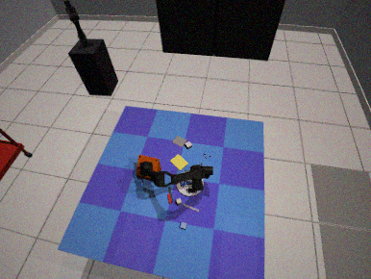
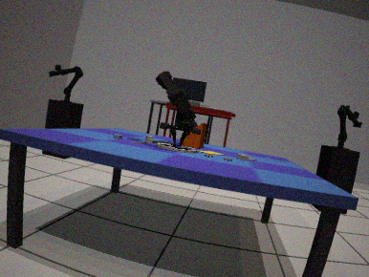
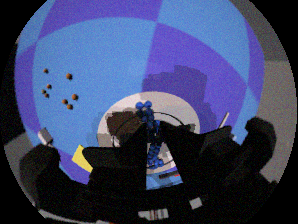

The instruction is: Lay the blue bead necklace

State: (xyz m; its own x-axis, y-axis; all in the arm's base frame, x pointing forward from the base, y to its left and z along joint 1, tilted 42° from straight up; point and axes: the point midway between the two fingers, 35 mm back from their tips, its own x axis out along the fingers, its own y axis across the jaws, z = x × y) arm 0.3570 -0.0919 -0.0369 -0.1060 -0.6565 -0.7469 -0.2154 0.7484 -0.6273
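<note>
Right now the round white bead board is 50 mm behind my gripper tip, 10 mm to the right of it and 10 mm below it. The rest, counted from my gripper tip: red-handled tool 180 mm behind, 130 mm to the right, 10 mm below; then yellow card 160 mm behind, 160 mm to the left, 10 mm below; then thin pale stick 20 mm behind, 190 mm to the right, 10 mm below.
</note>
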